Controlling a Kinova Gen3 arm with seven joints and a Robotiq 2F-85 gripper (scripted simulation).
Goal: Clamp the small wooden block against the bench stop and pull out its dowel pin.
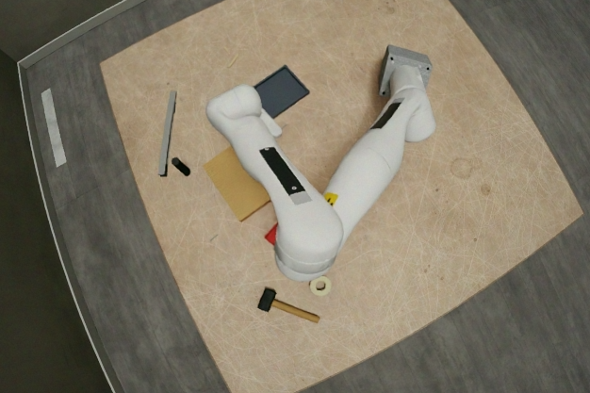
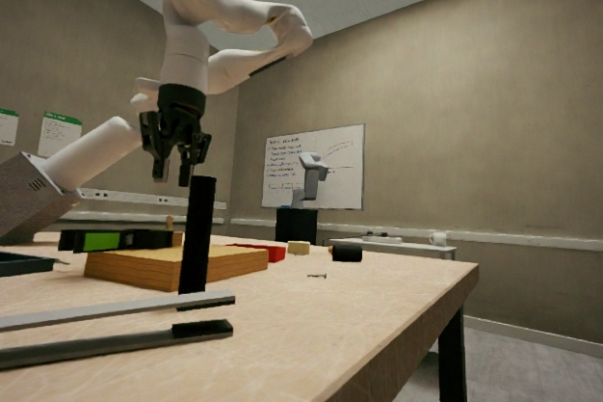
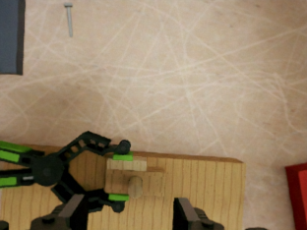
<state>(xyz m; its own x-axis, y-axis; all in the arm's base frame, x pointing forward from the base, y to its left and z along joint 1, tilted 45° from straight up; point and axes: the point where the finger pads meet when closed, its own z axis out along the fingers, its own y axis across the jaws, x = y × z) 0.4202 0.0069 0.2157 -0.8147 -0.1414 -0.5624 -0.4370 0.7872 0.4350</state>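
My gripper is now 90 mm above the dowel pin. The rest, counted from my hand: wooden bench board: 120 mm below, 50 mm ahead, 20 mm to the left; small wooden block: 110 mm below; red block: 190 mm to the left, 140 mm below, 60 mm behind.
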